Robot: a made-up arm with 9 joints.
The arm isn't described. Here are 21 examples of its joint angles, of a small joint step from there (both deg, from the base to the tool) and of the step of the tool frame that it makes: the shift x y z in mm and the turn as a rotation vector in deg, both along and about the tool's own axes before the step.
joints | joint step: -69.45 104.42 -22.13 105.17 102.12 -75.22 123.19 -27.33 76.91 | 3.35 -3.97 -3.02 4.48 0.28 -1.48 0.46 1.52 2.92
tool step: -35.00 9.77 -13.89 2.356 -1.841 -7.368
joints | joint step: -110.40 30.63 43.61 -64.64 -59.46 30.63 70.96 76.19 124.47 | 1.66 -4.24 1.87 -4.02 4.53 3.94 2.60 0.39 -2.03
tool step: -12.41 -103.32 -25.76 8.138 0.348 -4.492
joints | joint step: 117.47 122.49 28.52 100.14 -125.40 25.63 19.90 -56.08 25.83 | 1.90 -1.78 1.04 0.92 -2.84 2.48 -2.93 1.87 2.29
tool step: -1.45 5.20 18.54 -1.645 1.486 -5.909
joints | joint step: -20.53 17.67 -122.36 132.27 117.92 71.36 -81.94 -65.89 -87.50 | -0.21 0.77 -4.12 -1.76 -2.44 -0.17 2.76 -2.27 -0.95
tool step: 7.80 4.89 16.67 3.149 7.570 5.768
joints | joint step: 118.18 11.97 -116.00 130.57 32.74 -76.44 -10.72 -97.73 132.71 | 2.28 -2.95 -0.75 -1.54 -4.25 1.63 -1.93 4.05 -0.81
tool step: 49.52 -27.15 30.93 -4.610 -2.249 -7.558
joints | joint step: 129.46 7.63 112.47 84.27 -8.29 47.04 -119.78 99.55 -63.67 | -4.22 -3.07 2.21 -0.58 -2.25 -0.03 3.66 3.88 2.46
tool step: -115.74 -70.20 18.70 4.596 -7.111 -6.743
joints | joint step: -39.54 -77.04 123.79 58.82 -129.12 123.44 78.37 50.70 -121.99 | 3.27 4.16 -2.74 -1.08 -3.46 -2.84 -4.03 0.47 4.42
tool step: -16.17 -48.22 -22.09 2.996 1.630 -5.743
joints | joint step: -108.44 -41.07 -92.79 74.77 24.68 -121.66 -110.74 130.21 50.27 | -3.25 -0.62 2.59 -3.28 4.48 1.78 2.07 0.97 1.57
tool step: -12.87 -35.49 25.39 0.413 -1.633 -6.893
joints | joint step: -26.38 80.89 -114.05 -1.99 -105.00 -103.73 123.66 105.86 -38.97 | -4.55 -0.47 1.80 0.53 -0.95 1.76 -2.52 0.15 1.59
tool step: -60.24 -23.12 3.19 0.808 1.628 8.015
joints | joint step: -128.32 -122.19 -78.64 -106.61 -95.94 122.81 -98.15 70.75 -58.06 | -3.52 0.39 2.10 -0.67 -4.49 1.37 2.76 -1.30 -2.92
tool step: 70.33 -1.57 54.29 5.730 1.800 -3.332
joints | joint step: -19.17 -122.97 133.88 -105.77 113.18 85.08 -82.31 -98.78 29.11 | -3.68 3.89 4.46 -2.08 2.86 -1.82 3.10 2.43 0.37
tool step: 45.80 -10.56 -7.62 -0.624 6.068 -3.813
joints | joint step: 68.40 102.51 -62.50 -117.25 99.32 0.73 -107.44 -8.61 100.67 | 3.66 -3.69 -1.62 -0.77 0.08 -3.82 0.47 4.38 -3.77
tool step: 27.35 2.69 -16.44 -7.482 1.983 -2.035
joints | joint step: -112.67 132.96 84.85 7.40 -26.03 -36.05 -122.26 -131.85 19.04 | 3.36 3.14 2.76 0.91 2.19 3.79 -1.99 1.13 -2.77
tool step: -33.91 24.59 5.97 2.078 -0.945 2.531
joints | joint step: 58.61 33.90 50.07 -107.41 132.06 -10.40 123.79 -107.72 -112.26 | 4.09 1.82 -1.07 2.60 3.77 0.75 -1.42 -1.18 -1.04
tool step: -7.77 16.18 12.86 1.253 -0.341 7.187
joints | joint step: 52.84 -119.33 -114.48 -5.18 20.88 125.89 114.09 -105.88 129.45 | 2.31 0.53 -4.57 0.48 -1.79 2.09 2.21 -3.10 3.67
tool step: -13.44 18.88 -1.03 -1.151 -1.859 -0.778
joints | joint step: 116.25 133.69 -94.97 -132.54 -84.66 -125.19 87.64 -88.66 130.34 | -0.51 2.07 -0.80 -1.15 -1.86 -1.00 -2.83 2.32 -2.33
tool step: -35.16 -18.75 13.34 -0.908 0.712 -4.169
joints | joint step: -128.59 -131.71 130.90 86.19 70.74 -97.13 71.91 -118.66 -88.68 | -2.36 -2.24 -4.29 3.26 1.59 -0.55 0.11 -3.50 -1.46
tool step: 32.59 5.06 -34.46 -1.270 11.276 4.980
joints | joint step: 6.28 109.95 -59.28 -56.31 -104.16 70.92 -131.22 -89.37 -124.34 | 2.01 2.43 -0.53 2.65 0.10 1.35 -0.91 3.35 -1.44
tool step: -30.64 19.46 4.42 1.550 -0.624 -0.158
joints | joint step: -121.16 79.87 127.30 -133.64 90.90 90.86 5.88 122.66 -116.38 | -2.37 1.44 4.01 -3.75 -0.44 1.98 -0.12 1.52 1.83
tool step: -104.46 22.47 -32.88 -2.553 -4.152 4.135
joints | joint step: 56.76 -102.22 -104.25 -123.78 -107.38 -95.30 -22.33 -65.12 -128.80 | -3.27 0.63 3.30 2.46 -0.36 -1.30 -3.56 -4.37 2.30
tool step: 26.18 9.53 13.39 1.303 1.684 -7.006
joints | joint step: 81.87 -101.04 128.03 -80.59 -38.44 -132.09 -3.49 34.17 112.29 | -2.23 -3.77 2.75 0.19 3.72 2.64 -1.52 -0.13 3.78
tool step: -22.43 18.03 10.36 -0.827 -1.259 -3.310
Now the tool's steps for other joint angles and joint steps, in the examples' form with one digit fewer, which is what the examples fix.
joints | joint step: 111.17 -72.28 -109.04 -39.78 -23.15 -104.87 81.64 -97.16 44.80 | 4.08 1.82 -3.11 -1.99 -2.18 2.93 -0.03 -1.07 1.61
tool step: -26.2 14.4 28.1 -3.68 4.45 -5.14
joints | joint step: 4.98 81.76 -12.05 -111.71 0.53 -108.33 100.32 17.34 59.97 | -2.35 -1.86 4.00 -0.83 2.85 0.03 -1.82 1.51 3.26
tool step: 80.1 -17.4 65.6 -2.00 6.37 1.75
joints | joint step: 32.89 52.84 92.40 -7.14 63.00 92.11 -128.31 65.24 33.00 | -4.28 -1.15 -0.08 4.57 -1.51 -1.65 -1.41 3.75 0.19
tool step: 53.5 -34.7 43.9 2.51 3.73 -3.25
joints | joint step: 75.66 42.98 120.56 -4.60 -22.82 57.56 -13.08 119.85 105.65 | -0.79 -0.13 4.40 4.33 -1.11 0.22 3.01 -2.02 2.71
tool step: 10.6 -136.8 -14.3 8.88 0.44 -4.99
